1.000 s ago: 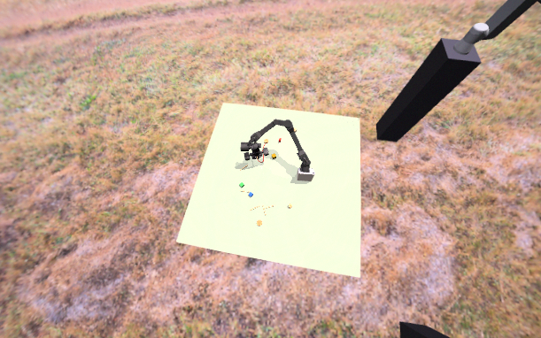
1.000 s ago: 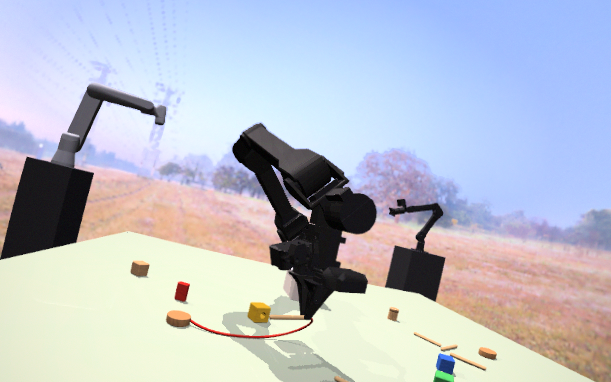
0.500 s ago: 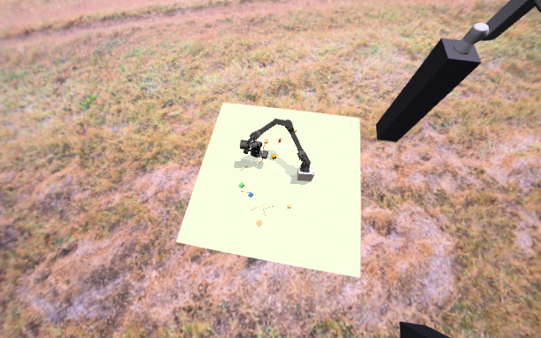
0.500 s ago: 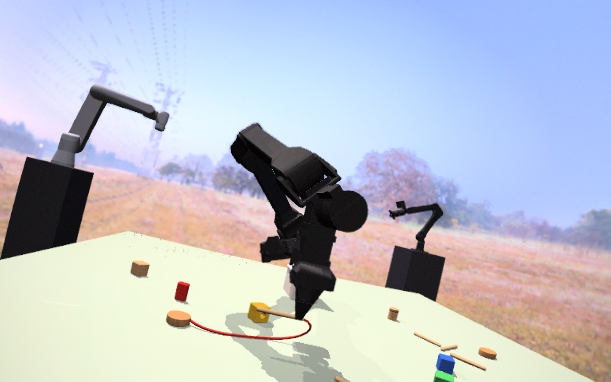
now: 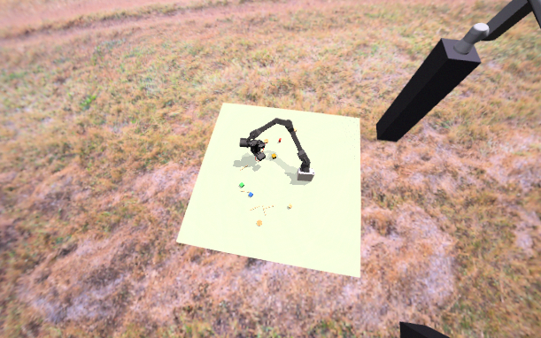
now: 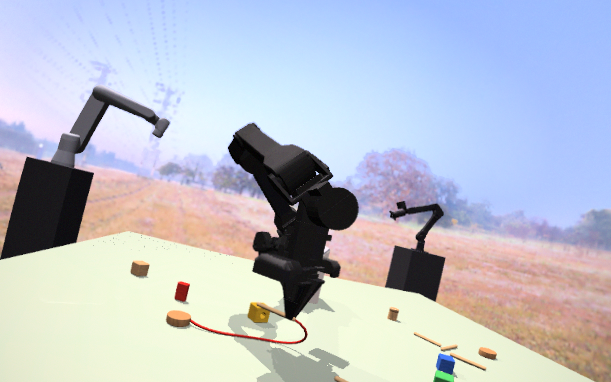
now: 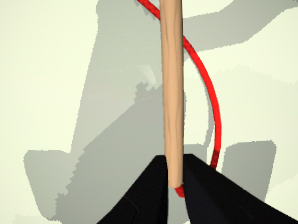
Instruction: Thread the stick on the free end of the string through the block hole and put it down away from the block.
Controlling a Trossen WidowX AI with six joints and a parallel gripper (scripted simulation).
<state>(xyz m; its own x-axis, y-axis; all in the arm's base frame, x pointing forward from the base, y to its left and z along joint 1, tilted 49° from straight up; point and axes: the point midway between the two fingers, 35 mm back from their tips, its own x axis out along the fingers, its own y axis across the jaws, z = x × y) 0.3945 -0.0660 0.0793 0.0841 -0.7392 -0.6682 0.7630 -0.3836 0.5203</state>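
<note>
Now: gripper tip 14 cm past the yellow block, 4 cm above it and 3 cm to the left of it. Also, from my gripper tip: thin wooden stick (1 cm to the right, 1 cm behind); red block (19 cm to the right, 16 cm behind, 4 cm below); green cube (25 cm to the left, 7 cm ahead, 4 cm below).
</note>
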